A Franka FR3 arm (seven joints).
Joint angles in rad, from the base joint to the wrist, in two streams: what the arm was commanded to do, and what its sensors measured. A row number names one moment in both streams.
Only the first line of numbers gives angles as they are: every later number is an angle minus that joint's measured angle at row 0.
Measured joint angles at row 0:
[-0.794 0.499 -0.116 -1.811 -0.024 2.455 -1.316]
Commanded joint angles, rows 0 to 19:
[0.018 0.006 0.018 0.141 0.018 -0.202 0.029]
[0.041 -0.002 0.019 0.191 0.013 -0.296 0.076]
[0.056 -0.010 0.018 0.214 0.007 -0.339 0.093]
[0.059 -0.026 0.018 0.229 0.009 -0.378 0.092]
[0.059 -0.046 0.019 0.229 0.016 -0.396 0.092]
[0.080 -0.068 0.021 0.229 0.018 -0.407 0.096]
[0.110 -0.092 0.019 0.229 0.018 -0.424 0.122]
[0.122 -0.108 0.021 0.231 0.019 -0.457 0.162]
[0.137 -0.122 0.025 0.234 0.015 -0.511 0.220]
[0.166 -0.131 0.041 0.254 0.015 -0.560 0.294]
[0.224 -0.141 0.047 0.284 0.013 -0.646 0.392]
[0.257 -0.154 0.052 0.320 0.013 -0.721 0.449]
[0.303 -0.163 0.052 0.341 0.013 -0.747 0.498]
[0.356 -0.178 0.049 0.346 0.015 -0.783 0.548]
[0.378 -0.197 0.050 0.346 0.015 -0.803 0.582]
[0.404 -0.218 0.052 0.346 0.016 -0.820 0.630]
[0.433 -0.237 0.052 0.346 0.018 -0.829 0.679]
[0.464 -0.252 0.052 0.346 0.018 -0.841 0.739]
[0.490 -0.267 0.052 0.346 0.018 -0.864 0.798]
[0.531 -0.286 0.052 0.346 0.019 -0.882 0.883]
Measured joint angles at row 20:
[0.463 -0.238 0.061 0.349 0.006 -0.826 0.735]
